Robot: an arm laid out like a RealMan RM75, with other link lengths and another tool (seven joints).
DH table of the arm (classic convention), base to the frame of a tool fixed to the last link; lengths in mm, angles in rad. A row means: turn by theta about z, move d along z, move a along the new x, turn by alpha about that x. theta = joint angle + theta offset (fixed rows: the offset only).
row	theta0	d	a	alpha
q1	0	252.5	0	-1.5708
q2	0	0	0	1.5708
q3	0	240.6	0	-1.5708
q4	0	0	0	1.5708
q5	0	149.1	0	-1.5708
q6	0	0	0	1.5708
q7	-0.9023	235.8	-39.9	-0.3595
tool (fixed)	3.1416	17	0	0
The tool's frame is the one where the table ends.
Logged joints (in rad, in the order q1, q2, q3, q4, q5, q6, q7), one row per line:
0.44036 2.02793 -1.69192 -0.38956 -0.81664 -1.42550 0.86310
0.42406 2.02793 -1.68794 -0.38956 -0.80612 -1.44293 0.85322
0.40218 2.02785 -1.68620 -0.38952 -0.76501 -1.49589 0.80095
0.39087 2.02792 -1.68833 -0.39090 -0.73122 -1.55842 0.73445
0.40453 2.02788 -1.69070 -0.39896 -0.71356 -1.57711 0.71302
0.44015 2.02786 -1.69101 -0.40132 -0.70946 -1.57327 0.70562
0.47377 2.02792 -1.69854 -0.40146 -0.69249 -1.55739 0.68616
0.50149 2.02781 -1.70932 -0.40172 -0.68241 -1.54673 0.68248
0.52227 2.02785 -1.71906 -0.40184 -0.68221 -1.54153 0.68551
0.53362 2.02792 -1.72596 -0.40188 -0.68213 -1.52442 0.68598
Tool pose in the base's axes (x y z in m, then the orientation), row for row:
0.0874 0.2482 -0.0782 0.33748 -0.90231 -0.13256 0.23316
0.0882 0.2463 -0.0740 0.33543 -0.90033 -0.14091 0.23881
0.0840 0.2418 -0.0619 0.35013 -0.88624 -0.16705 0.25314
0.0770 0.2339 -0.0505 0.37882 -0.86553 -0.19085 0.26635
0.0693 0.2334 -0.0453 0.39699 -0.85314 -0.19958 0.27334
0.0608 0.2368 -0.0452 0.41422 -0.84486 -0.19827 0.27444
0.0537 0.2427 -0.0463 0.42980 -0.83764 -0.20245 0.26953
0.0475 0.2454 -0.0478 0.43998 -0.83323 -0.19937 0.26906
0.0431 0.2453 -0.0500 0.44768 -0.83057 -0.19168 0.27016
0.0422 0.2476 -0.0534 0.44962 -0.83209 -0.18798 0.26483
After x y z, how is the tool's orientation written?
As a quaternion, x y z w.
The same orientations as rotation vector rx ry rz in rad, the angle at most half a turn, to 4 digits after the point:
0.9269 -2.4783 -0.3641
0.9186 -2.4656 -0.3859
0.9518 -2.4090 -0.4541
1.0228 -2.3368 -0.5153
1.0680 -2.2952 -0.5369
1.1138 -2.2717 -0.5331
1.1585 -2.2579 -0.5457
1.1863 -2.2465 -0.5375
1.2064 -2.2381 -0.5165
1.2149 -2.2483 -0.5079

